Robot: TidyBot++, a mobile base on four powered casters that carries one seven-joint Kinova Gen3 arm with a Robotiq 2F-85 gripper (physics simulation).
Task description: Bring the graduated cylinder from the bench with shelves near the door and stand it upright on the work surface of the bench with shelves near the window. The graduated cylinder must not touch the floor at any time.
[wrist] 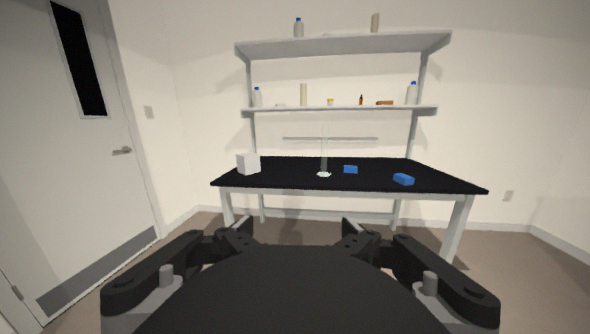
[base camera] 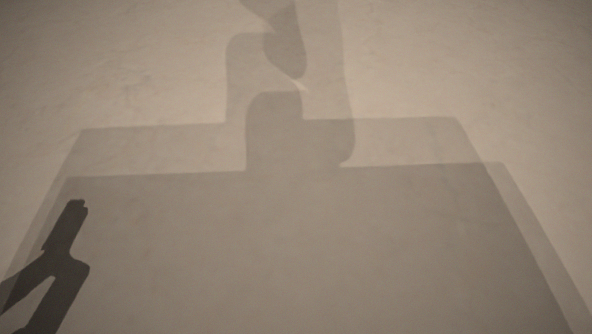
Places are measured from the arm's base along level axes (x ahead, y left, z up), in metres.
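Pixels of known places: gripper, fingertip midpoint: (wrist: 297,226).
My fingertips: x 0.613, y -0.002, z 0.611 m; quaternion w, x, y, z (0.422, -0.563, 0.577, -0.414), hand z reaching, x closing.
Note:
Behind a point stands the place of what it marks.
In the wrist view a clear graduated cylinder (wrist: 324,155) {x 1.463, y -0.172, z 0.500 m} stands upright on the black top of the bench with shelves near the door (wrist: 295,182) {x 1.345, y 0.012, z 0.366 m}, a little left of the top's middle, on a pale foot. My gripper (wrist: 297,226) {x 0.613, y -0.002, z 0.611 m} is open, its two fingers wide apart with nothing between them. It is well back from the bench, with the cylinder ahead and slightly right of the middle between the fingers. The bench near the window does not show in these views. The base camera view shows floor with shadows of the robot.
A white box (wrist: 248,163) {x 1.495, y 0.327, z 0.445 m} stands left of the cylinder, and two blue blocks (wrist: 350,169) {x 1.508, y -0.360, z 0.392 m} (wrist: 404,179) {x 1.288, y -0.586, z 0.400 m} lie to its right. Bottles and small containers stand on the lower shelf (wrist: 340,108) {x 1.769, y -0.336, z 0.804 m} and upper shelf (wrist: 345,44) {x 1.833, y -0.365, z 1.261 m}. A door (wrist: 100,175) {x 1.477, y 1.414, z 0.373 m} with a handle is at the left.

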